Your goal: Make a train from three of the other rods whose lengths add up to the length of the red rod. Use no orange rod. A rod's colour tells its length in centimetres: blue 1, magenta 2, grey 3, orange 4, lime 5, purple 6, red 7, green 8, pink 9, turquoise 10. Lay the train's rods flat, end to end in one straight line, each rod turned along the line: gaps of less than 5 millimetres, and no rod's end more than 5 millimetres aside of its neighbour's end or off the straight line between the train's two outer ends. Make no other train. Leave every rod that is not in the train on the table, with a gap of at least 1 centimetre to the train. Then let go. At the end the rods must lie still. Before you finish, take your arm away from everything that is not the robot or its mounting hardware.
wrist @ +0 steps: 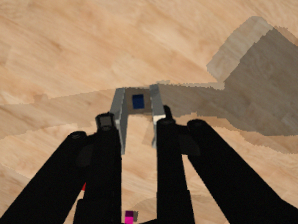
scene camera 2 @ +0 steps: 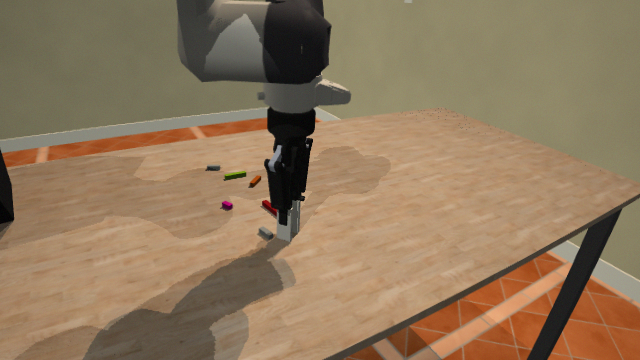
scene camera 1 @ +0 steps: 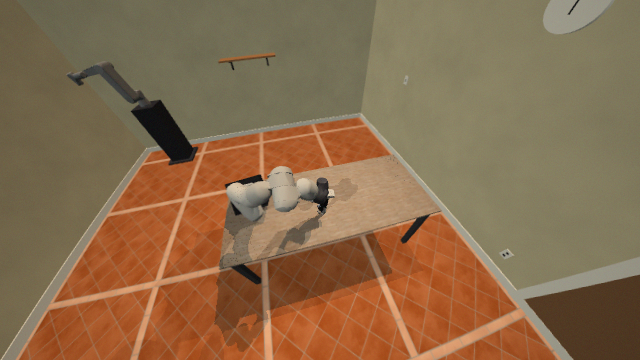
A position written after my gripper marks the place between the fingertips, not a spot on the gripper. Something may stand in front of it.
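You'd find my gripper (scene camera 2: 288,234) in sight here, and the wrist view shows the gripper (wrist: 138,100) as well.
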